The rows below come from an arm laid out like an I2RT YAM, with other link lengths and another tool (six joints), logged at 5 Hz.
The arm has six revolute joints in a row. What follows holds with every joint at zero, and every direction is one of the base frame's.
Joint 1 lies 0.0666 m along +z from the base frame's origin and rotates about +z.
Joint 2 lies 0.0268 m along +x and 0.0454 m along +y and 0.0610 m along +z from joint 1 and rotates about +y.
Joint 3 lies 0.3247 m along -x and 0.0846 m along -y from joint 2 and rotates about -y.
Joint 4 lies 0.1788 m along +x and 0.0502 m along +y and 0.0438 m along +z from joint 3 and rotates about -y.
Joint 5 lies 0.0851 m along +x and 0.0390 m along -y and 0.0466 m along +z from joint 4 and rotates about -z.
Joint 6 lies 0.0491 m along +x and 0.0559 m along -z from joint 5 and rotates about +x.
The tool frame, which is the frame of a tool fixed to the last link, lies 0.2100 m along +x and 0.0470 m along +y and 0.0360 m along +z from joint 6; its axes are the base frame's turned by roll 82.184, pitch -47.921 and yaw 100.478 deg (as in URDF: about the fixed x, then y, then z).
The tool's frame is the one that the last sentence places.
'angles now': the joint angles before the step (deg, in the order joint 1, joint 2, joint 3, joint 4, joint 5, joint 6). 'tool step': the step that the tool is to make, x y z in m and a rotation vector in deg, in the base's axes. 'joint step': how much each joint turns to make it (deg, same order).
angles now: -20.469 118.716 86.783 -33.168 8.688 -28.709
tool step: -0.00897 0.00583 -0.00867 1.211 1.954 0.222
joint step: 0.000 0.567 0.000 -1.683 -0.502 -0.022
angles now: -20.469 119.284 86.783 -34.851 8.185 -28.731
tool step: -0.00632 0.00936 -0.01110 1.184 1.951 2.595
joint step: -0.001 1.094 0.000 -0.851 -1.356 -2.274
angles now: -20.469 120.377 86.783 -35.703 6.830 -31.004
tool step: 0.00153 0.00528 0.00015 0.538 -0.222 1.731
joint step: 0.000 0.044 0.000 0.218 -1.158 -1.420
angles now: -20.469 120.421 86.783 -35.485 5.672 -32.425
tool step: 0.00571 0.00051 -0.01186 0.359 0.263 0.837
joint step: 0.000 2.010 0.240 1.464 -0.525 -0.699
